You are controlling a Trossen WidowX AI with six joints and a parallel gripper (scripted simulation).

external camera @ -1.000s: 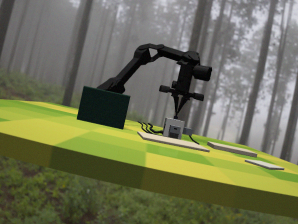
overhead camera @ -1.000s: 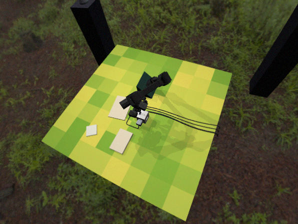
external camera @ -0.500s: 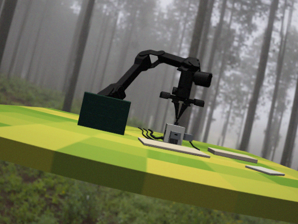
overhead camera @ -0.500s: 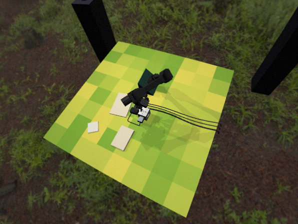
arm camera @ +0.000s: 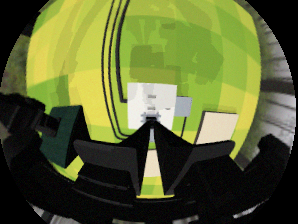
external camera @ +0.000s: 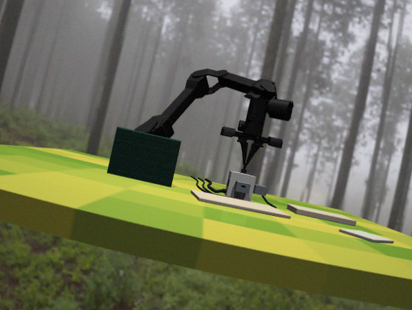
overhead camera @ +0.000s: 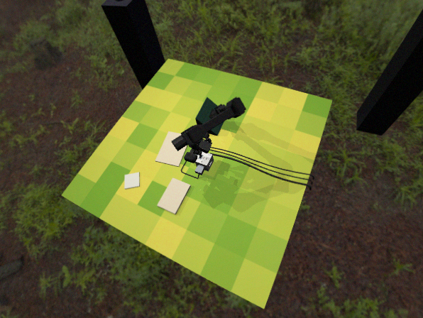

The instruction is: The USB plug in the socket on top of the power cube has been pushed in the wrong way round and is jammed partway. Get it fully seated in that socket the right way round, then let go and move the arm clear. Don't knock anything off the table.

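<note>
The black USB plug is 2 cm below my gripper tip. The rest, counted from my gripper tip: beige flat plate (5 cm behind, 22 cm to the right, 10 cm below); white tile (23 cm ahead, 37 cm to the right, 10 cm below).
</note>
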